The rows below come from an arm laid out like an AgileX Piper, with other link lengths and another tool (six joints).
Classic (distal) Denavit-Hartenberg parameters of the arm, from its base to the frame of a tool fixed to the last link. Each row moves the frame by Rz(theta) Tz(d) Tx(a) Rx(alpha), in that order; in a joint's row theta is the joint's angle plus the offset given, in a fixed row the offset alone. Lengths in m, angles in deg.
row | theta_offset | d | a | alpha
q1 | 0 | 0.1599 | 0 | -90
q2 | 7.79 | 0 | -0.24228 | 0
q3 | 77.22 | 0 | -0.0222 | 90
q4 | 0 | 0.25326 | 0 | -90
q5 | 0 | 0 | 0 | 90
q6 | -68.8 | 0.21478 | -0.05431 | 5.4
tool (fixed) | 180 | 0.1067 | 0 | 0
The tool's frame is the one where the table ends.
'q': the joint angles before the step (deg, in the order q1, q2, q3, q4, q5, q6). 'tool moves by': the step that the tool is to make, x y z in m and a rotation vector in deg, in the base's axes. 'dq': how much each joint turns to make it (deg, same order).
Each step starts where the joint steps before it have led.
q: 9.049, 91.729, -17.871, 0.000, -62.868, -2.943
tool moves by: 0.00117, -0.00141, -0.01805, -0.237, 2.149, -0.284
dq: -0.002, 2.405, -0.216, 0.300, -0.029, 0.001
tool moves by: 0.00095, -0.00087, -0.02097, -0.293, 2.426, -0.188
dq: 0.001, 2.995, -0.416, 0.193, -0.137, 0.035
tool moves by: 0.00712, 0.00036, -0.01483, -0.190, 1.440, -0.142
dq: 0.002, 3.550, -1.993, 0.149, -0.105, 0.000
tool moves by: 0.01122, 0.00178, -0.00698, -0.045, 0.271, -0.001
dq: 0.000, 3.332, -2.933, 0.001, -0.125, -0.001
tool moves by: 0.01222, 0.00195, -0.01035, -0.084, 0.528, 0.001
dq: -0.001, 3.877, -3.348, -0.002, 0.006, 0.000
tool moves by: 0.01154, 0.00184, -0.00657, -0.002, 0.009, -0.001
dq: 0.002, 3.262, -3.128, 0.003, -0.124, 0.000
